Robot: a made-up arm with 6 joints. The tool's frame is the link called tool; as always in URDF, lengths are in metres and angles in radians.
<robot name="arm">
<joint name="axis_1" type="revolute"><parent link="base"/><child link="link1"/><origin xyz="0.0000 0.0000 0.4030" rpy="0.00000 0.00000 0.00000"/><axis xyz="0 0 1"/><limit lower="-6.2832" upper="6.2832"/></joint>
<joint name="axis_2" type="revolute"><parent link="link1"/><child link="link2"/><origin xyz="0.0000 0.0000 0.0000" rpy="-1.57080 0.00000 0.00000"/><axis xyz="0 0 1"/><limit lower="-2.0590" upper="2.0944"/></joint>
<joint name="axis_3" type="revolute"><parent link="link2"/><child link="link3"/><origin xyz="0.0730 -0.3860 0.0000" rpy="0.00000 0.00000 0.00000"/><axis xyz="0 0 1"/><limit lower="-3.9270" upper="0.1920"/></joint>
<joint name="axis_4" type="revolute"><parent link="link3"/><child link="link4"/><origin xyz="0.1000 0.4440 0.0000" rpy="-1.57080 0.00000 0.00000"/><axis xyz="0 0 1"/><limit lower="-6.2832" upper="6.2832"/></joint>
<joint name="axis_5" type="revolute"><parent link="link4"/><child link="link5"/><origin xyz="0.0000 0.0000 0.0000" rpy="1.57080 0.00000 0.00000"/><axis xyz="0 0 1"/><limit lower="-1.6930" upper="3.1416"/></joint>
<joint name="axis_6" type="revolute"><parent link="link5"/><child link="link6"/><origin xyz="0.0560 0.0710 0.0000" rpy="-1.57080 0.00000 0.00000"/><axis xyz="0 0 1"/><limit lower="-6.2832" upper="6.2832"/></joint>
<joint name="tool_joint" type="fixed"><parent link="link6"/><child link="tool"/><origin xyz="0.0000 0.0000 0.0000" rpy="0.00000 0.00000 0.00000"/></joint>
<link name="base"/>
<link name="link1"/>
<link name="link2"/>
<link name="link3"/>
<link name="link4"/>
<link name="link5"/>
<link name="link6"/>
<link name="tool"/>
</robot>
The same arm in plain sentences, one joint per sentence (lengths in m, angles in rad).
The arm has six revolute joints in a row. What follows holds with every joint at zero, and every direction is one of the base frame's. The first joint is mounted 0.403 m along +z from the base frame's origin and turns about +z, from -6.2832 to 6.2832 rad. The second joint is mounted at the same point as the first joint and turns about +y, from -2.059 to 2.0944 rad. The third joint is mounted 0.073 m along +x and 0.386 m along +z from the second joint and turns about +y, from -3.927 to 0.192 rad. The fourth joint is mounted 0.1 m along +x and 0.444 m along -z from the third joint and turns about -z, from -6.2832 to 6.2832 rad. The fifth joint is mounted at the same point as the fourth joint and turns about +y, from -1.693 to 3.1416 rad. The sixth joint is mounted 0.056 m along +x and 0.071 m along -z from the fifth joint and turns about -z, from -6.2832 to 6.2832 rad. The tool frame, which is the frame that the pose is given for, is mounted at the same point as the sixth joint; its axes are the base frame's turned by roll 3.1416, pitch 0 and yaw 0 rad (as in URDF: about the fixed x, then y, then z).
